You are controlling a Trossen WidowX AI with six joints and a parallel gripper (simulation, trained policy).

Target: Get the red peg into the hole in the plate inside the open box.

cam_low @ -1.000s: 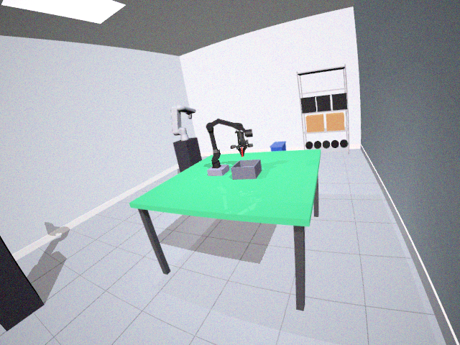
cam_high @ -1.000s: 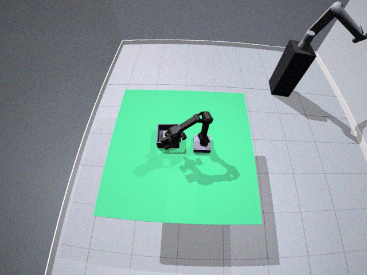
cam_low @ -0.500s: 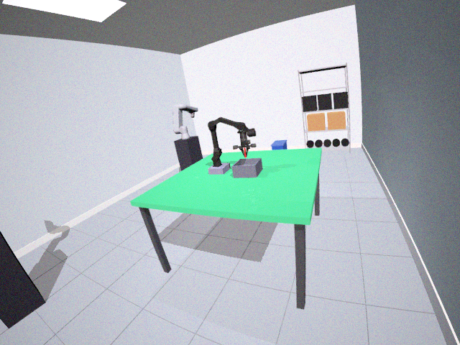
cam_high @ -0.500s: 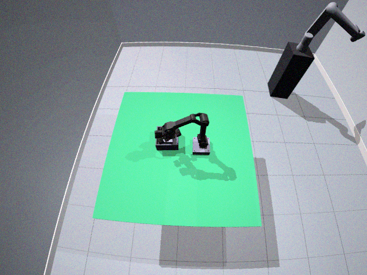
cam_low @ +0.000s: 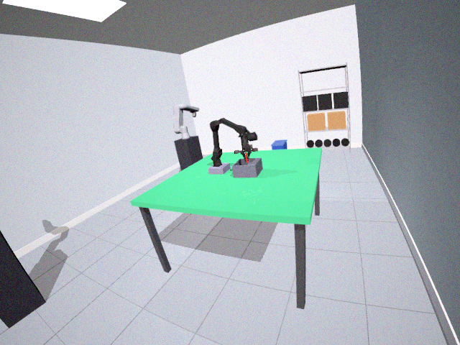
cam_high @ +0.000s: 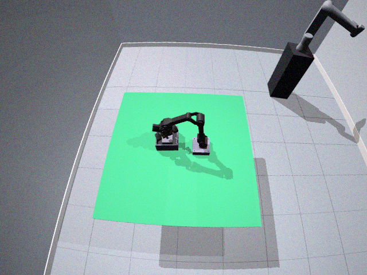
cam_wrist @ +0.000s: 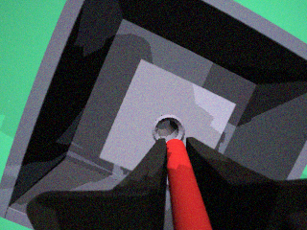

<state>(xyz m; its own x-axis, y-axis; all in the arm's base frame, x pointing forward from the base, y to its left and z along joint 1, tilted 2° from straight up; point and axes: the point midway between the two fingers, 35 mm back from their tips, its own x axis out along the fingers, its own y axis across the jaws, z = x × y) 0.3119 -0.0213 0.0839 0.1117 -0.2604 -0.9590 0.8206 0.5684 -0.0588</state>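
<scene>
My gripper tip is 30 mm below the red peg, 10 mm to the right of it and 10 mm past it. Round my gripper tip: box 70 mm below; grey plate 50 mm below.
</scene>
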